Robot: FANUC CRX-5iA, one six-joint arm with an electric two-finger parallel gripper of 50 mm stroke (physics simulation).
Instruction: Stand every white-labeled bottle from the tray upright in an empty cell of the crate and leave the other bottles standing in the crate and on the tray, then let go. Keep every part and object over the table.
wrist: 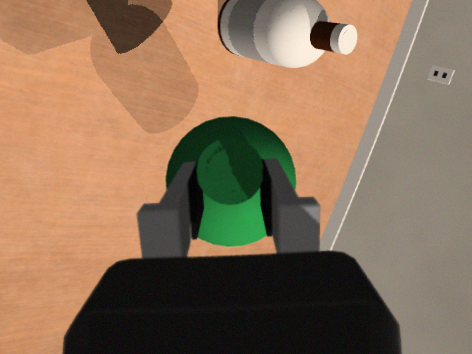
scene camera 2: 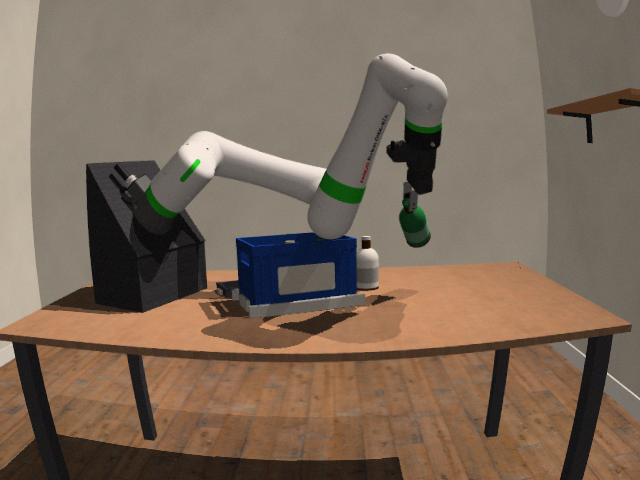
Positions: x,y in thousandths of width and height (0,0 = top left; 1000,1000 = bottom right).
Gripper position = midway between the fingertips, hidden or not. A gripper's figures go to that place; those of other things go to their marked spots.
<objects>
The gripper (wrist: 490,521) is 0.17 m from the lens. A green bottle (wrist: 486,425) is 0.14 m from the lens.
</objects>
